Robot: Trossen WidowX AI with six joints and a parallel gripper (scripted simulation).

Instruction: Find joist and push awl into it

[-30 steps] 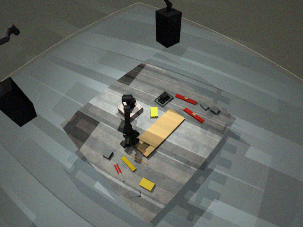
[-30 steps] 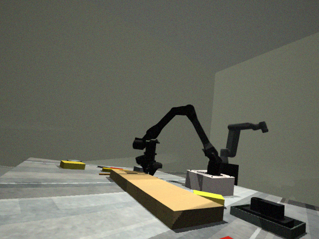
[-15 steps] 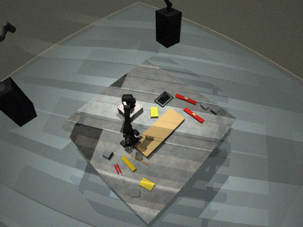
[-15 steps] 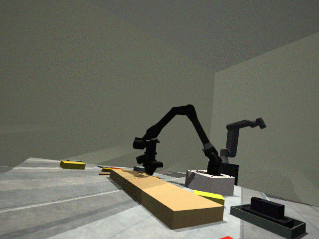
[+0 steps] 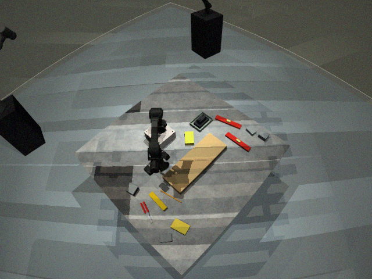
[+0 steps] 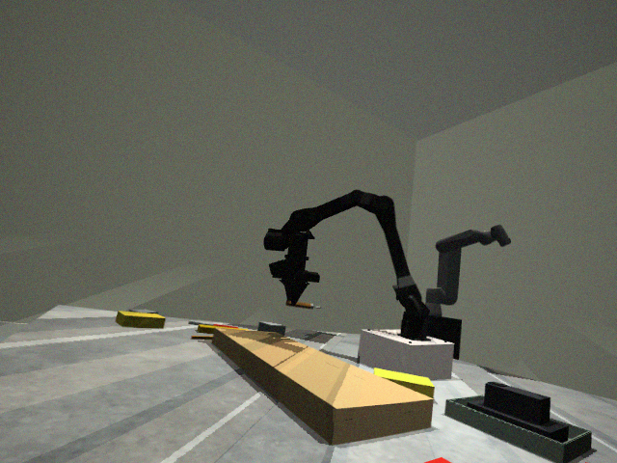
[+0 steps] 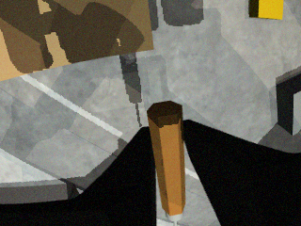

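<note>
The awl is 6 cm behind my gripper tip and 1 cm to the right of it. Round my gripper tip: pencil 18 cm ahead, 4 cm to the right, 12 cm below; then stud finder 18 cm behind, 53 cm to the left, 7 cm below; then yellow bar 16 cm ahead, 13 cm to the right, 11 cm below.
</note>
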